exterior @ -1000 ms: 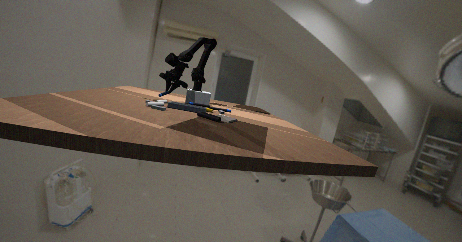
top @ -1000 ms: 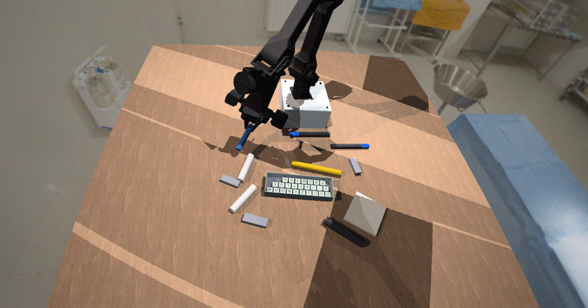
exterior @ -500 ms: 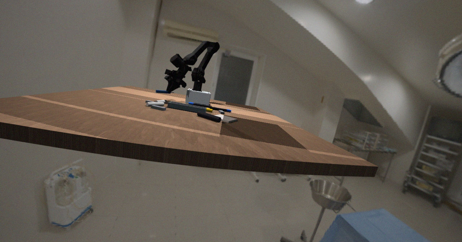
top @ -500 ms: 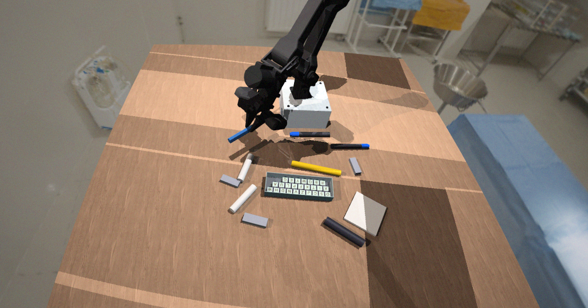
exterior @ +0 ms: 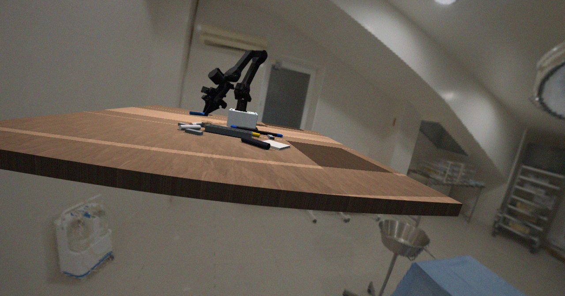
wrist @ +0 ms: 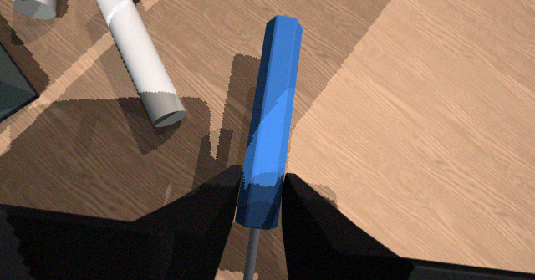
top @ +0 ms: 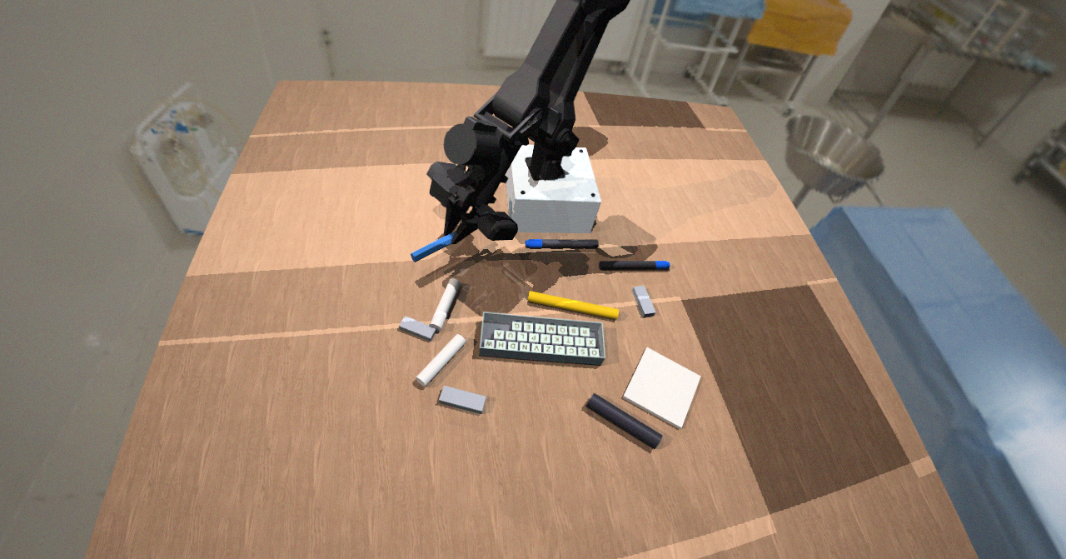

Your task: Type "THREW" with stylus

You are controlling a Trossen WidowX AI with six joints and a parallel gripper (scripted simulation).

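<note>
The yellow pen is 150 mm ahead of my gripper tip, 190 mm to the left of it and 40 mm below it. Round my gripper tip: blue stylus: 10 mm to the left; grey block: 140 mm ahead, 80 mm to the right, 40 mm below; dark cylinder: 360 mm ahead, 190 mm to the left, 40 mm below.
</note>
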